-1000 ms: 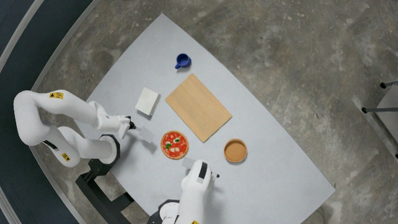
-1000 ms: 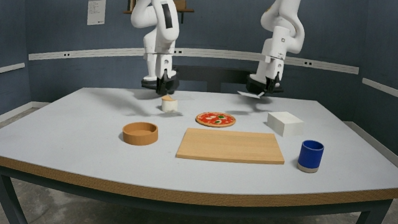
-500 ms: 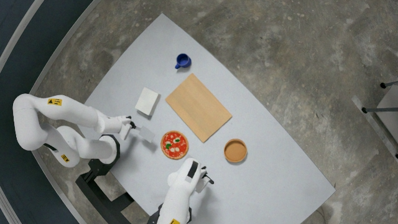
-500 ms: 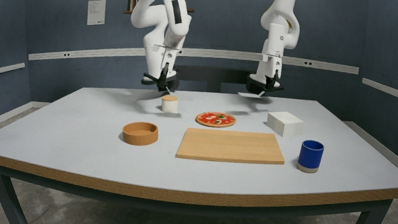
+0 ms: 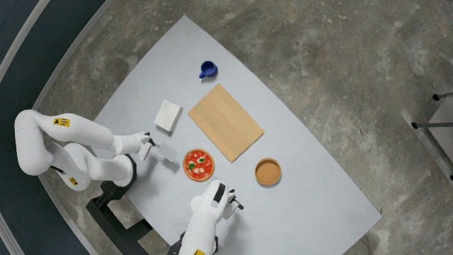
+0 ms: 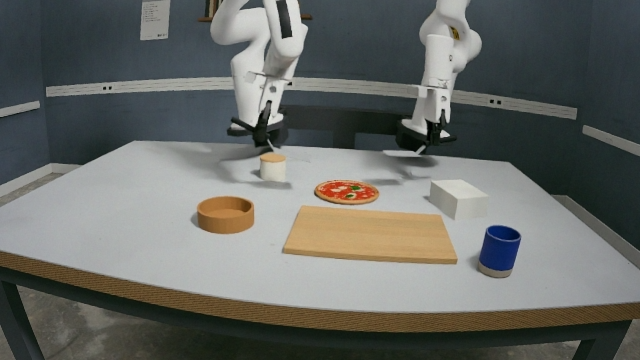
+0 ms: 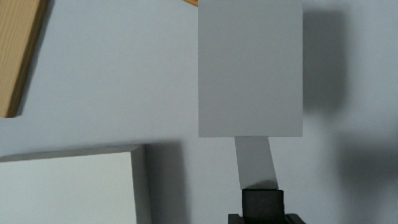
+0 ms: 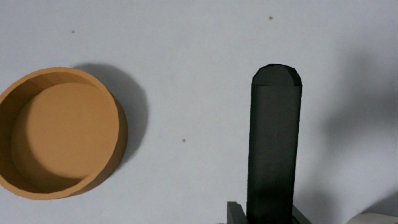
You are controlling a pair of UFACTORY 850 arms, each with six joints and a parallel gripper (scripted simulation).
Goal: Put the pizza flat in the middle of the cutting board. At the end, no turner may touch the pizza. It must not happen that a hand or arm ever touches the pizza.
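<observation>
Now: the pizza 25 cm to the left of my right hand, 17 cm below it and 3 cm behind it. From my right hand the other things lie so: brown bowl: 20 cm ahead, 17 cm below, 6 cm to the right; then lidded jar: 16 cm behind, 14 cm below, 2 cm to the left; then cutting board: 28 cm to the left, 25 cm ahead, 17 cm below.
</observation>
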